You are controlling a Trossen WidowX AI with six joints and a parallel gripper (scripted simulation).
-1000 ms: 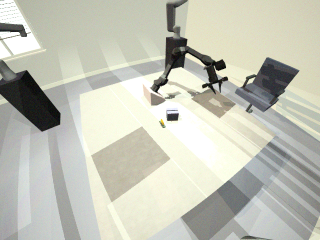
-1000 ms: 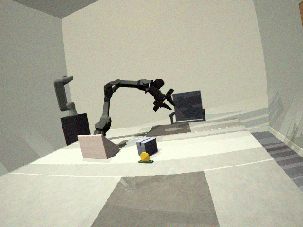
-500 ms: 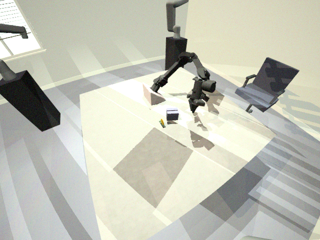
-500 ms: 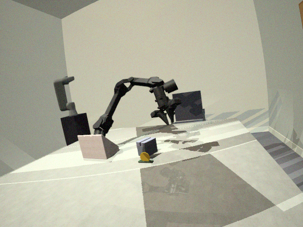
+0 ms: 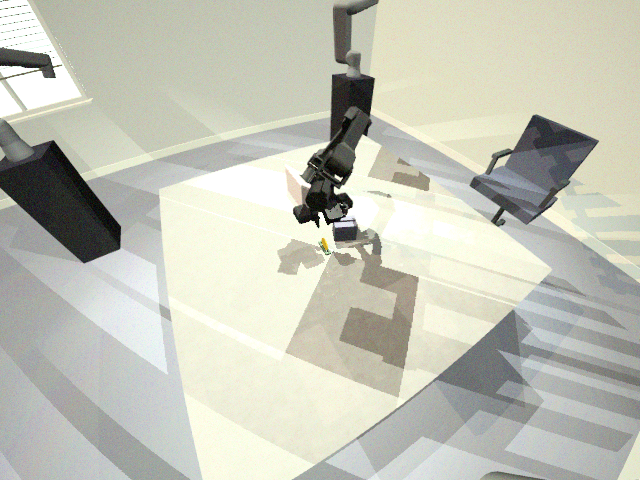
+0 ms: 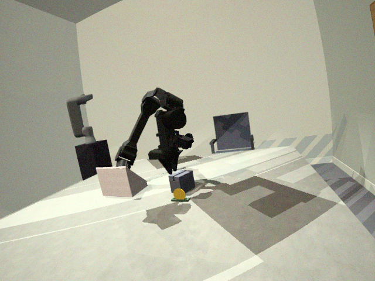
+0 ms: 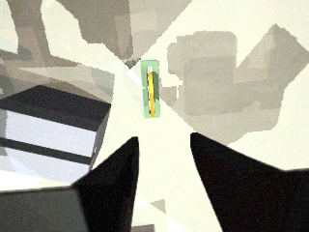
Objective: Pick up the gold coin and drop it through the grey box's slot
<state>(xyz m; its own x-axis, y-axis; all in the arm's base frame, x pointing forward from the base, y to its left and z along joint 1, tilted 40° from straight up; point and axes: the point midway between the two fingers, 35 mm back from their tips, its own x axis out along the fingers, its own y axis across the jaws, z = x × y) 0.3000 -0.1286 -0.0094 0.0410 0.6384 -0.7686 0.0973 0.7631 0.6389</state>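
My gripper tip is now 9 cm above the gold coin and 1 cm short of it.
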